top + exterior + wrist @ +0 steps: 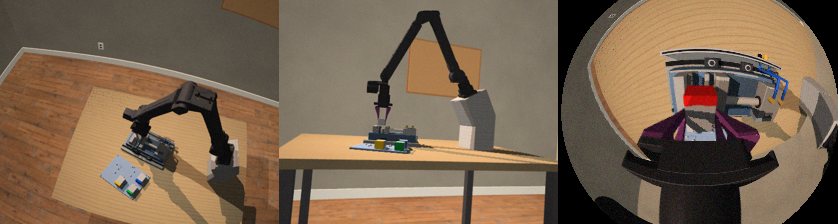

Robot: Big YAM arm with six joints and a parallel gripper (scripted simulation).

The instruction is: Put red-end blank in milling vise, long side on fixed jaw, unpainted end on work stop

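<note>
The red-ended blank lies 2 cm below my hand. The rest, counted from my hand: blue-ended blank (22 cm to the left, 12 cm behind, 11 cm below); then milling vise (10 cm below, 7 cm behind, 1 cm to the left); then grey block with hoses (16 cm behind, 6 cm below, 2 cm to the left).
</note>
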